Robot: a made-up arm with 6 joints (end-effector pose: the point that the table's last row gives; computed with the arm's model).
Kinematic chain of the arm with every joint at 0, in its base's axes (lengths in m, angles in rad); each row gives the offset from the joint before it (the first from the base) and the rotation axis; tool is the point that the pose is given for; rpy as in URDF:
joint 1: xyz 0 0 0.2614 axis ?
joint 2: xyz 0 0 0 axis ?
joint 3: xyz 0.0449 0 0.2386 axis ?
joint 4: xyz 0.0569 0 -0.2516 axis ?
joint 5: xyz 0 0 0 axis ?
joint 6: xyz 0.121 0 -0.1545 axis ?
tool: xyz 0 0 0 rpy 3.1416 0 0
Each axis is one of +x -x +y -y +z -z.
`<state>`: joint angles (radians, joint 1 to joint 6).
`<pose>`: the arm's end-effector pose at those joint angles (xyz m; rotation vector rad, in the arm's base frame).
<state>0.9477 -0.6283 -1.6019 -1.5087 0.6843 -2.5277</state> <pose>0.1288 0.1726 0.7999 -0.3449 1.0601 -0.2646</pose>
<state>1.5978 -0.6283 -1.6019 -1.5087 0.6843 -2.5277</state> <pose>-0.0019 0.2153 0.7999 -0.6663 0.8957 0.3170</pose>
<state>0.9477 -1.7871 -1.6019 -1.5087 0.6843 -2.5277</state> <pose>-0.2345 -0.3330 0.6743 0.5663 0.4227 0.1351</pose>
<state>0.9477 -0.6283 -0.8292 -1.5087 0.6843 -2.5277</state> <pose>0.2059 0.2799 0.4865 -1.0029 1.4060 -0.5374</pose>
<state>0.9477 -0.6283 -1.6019 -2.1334 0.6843 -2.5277</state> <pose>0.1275 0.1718 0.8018 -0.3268 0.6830 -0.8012</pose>
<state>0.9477 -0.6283 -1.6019 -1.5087 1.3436 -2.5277</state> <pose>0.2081 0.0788 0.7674 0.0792 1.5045 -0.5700</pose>
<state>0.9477 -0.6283 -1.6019 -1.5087 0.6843 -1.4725</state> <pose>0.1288 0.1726 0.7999 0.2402 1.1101 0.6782</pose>
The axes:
joint 1: +z
joint 2: +y
joint 3: +y
joint 4: -z
joint 5: +y
joint 6: -z

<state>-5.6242 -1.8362 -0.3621 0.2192 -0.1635 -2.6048</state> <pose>-0.0180 -0.0537 0.6281 0.0762 0.8454 1.3203</pose>
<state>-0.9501 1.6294 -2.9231 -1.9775 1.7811 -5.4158</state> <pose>0.2143 -0.5782 0.2321 0.7428 -0.8568 -0.3546</pose>
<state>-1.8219 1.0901 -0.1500 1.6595 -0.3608 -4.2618</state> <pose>-0.1548 0.0690 0.0895 -1.9013 -0.9971 -0.3621</pose>
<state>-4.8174 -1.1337 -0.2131 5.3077 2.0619 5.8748</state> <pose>0.1665 0.0525 0.2895 1.2751 1.4866 -0.0771</pose>
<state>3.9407 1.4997 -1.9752 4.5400 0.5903 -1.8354</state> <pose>-0.3345 -0.3643 -0.1392 -2.1723 -1.3160 0.8815</pose>
